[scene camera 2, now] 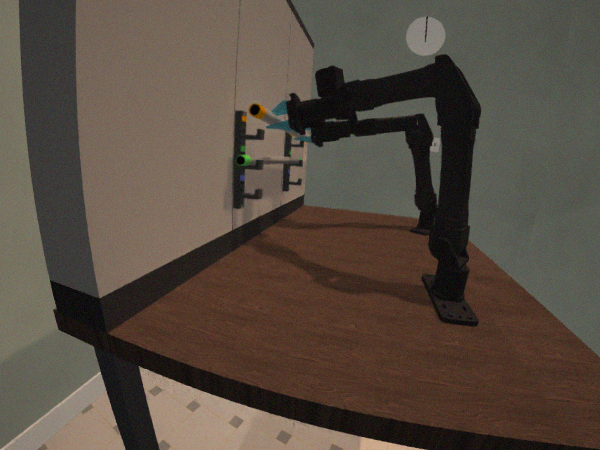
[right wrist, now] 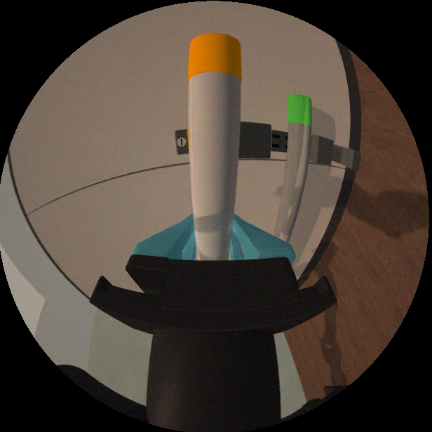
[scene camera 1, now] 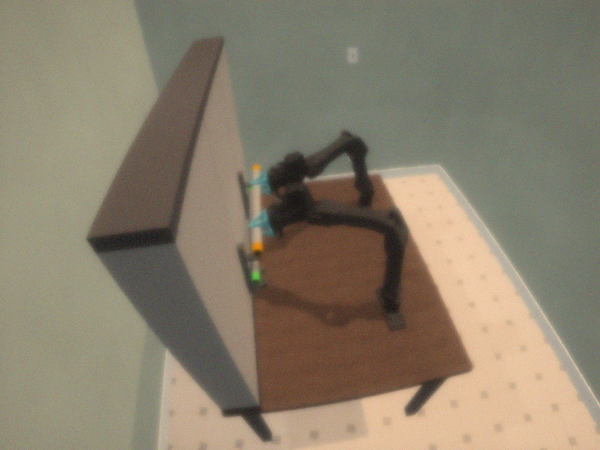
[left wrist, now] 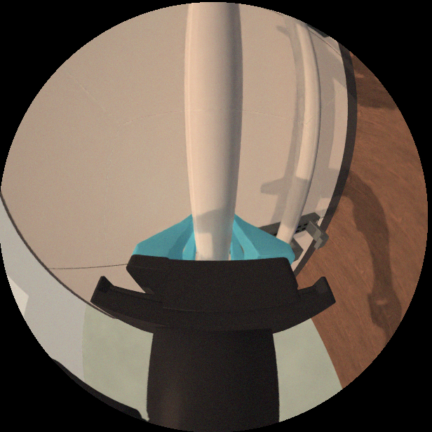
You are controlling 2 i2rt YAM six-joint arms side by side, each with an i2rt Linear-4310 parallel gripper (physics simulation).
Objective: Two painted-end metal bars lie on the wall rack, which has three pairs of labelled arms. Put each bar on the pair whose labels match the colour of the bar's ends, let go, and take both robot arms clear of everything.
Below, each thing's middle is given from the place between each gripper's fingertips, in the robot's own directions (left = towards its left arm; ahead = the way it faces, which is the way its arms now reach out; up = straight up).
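The orange-ended bar (left wrist: 213, 63) is 12 cm to the left of my right hand, 3 cm behind it and 1 cm above it.
My left gripper, I see, is 14 cm to the left of the bar and 1 cm past it.
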